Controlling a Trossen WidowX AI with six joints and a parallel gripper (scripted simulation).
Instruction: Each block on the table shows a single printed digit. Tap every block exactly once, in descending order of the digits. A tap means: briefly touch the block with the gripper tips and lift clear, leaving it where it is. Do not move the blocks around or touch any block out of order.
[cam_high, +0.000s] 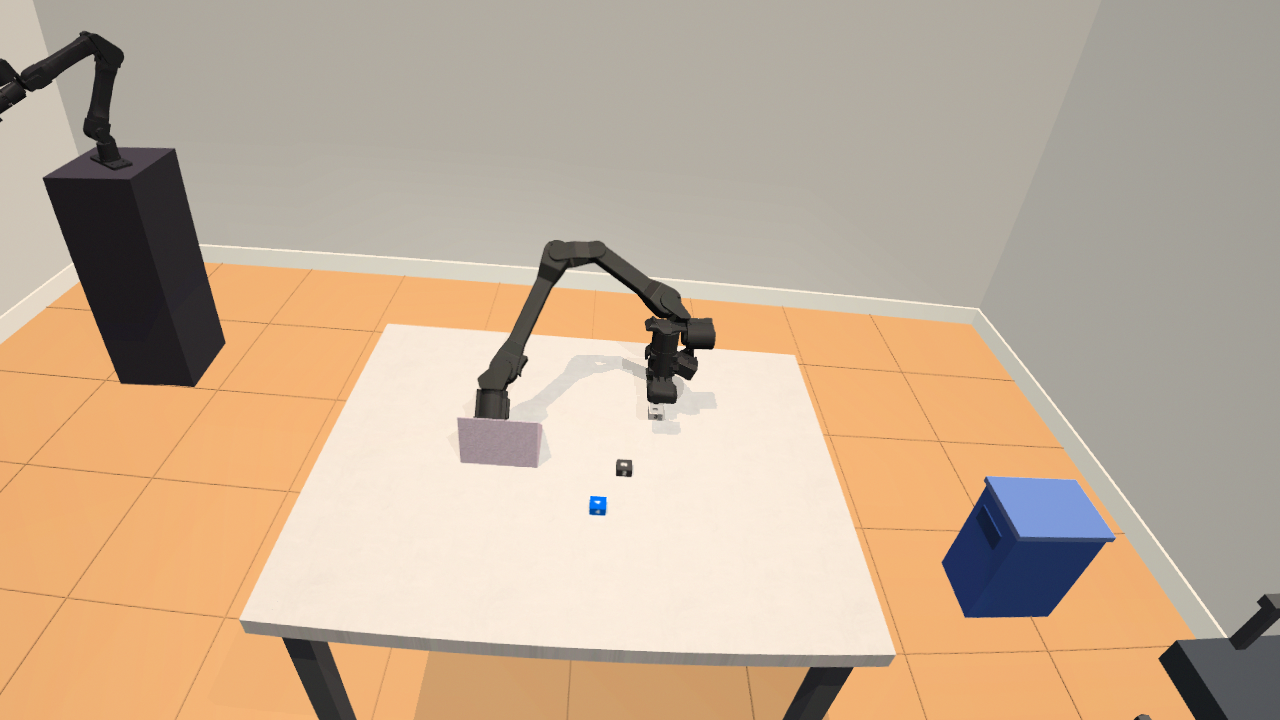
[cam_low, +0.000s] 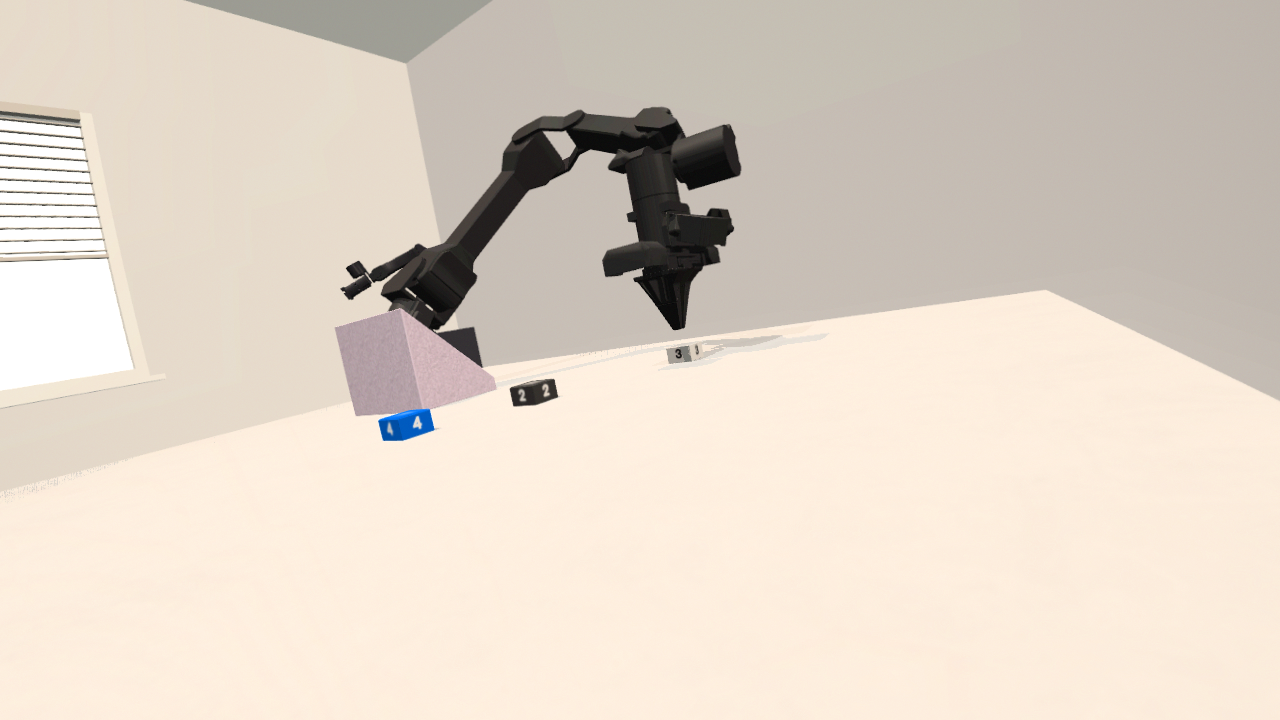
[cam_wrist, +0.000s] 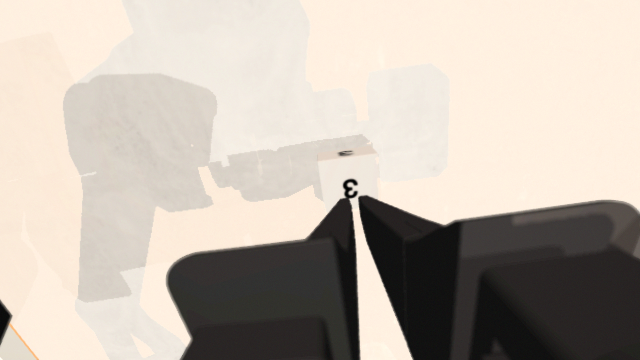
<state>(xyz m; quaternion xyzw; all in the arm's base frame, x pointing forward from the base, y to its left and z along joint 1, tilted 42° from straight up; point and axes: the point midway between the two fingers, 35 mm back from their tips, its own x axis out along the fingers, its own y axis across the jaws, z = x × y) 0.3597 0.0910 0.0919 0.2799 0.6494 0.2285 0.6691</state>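
The pale grey block marked 3 lies 30 mm below my gripper tip. Round my gripper tip: blue block marked 4 (290 mm to the right, 140 mm behind, 30 mm below); black block marked 2 (180 mm to the right, 80 mm behind, 30 mm below).
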